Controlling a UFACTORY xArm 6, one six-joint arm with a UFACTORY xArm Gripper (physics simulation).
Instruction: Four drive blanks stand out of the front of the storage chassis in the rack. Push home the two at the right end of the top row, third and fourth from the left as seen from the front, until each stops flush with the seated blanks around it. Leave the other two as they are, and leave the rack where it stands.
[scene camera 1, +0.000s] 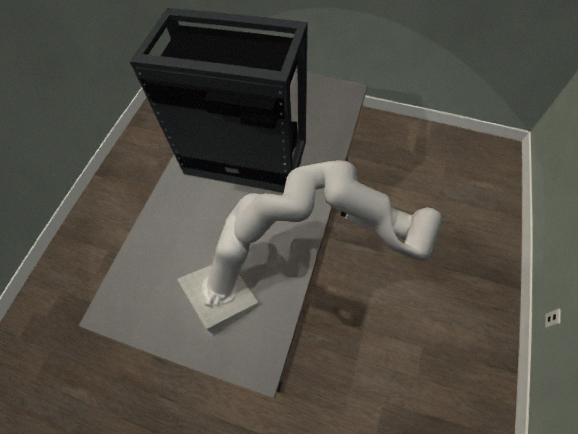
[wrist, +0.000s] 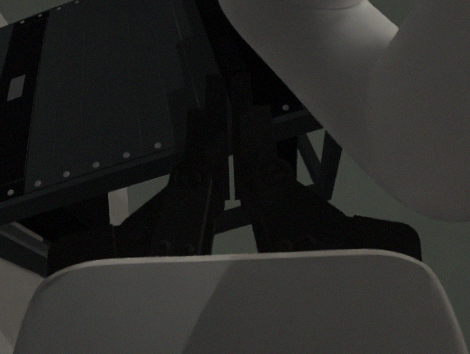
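Where they show: gripper, fingertip midpoint: (wrist: 228, 101); arm's base, link origin: (scene camera 1: 219, 289).
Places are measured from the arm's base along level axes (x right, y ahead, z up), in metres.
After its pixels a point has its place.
Observation:
The dark rack (scene camera 1: 210, 71) {x -0.078, y 0.493, z 0.544 m} (wrist: 100, 175) {x 0.154, y 0.489, z 0.197 m} stands upright at the back left in the scene view, and part of it shows slanted in the wrist view. Its storage chassis front is very dark. Dark shapes show near the upper right of the front, but single drive blanks, and how far each stands out, cannot be told. In the wrist view my gripper (wrist: 228, 101) {x 0.330, y 0.239, z 0.371 m} is shut and empty, its fingertips pointing toward the rack and overlapping its front in the picture; contact cannot be told. In the scene view the arm mostly hides the gripper, right of and in front of the rack.
The white arm (scene camera 1: 272, 207) {x 0.207, y 0.110, z 0.484 m} rises from a pale square base (scene camera 1: 195, 290) {x -0.072, y -0.031, z 0.032 m} on a grey platform (scene camera 1: 150, 280) and bends out past its right edge, over the wooden floor (scene camera 1: 450, 350). The rack stands on this platform. A wall with a socket (scene camera 1: 552, 318) is at the right.

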